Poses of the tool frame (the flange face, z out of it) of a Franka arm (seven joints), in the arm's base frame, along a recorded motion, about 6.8 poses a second.
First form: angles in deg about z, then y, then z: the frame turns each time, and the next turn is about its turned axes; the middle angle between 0 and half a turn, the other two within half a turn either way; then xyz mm.
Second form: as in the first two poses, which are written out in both.
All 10 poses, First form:
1: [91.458 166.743 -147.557 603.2 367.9 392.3]
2: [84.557 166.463 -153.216 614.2 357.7 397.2]
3: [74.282 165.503 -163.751 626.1 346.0 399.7]
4: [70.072 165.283 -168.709 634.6 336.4 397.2]
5: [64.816 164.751 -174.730 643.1 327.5 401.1]
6: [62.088 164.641 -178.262 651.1 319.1 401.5]
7: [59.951 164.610 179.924 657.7 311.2 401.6]
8: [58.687 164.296 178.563 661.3 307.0 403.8]
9: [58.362 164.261 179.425 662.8 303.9 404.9]
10: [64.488 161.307 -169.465 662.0 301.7 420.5]
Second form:
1:
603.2 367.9 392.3
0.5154 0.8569 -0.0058
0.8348 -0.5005 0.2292
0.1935 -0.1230 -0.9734

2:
614.2 357.7 397.2
0.5309 0.8471 0.0222
0.8213 -0.5208 0.2330
0.2090 -0.1055 -0.9722

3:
626.1 346.0 399.7
0.5211 0.8508 0.0678
0.8189 -0.5209 0.2410
0.2403 -0.0700 -0.9682

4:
634.6 336.4 397.2
0.5073 0.8574 0.0866
0.8249 -0.5123 0.2388
0.2491 -0.0497 -0.9672

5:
643.1 327.5 401.1
0.4919 0.8634 0.1119
0.8303 -0.5039 0.2380
0.2619 -0.0242 -0.9648

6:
651.1 319.1 401.5
0.4780 0.8696 0.1240
0.8375 -0.4937 0.2341
0.2647 -0.0080 -0.9643

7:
657.7 311.2 401.6
0.4816 0.8662 0.1329
0.8352 -0.4996 0.2297
0.2654 0.0004 -0.9641

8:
661.3 307.0 403.8
0.4787 0.8666 0.1407
0.8352 -0.4989 0.2312
0.2706 0.0068 -0.9627

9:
662.8 303.9 404.9
0.4963 0.8564 0.1423
0.8247 -0.5163 0.2309
0.2712 0.0027 -0.9625

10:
662.0 301.7 420.5
0.5661 0.8127 0.1380
0.7617 -0.5797 0.2892
0.3151 -0.0586 -0.9472

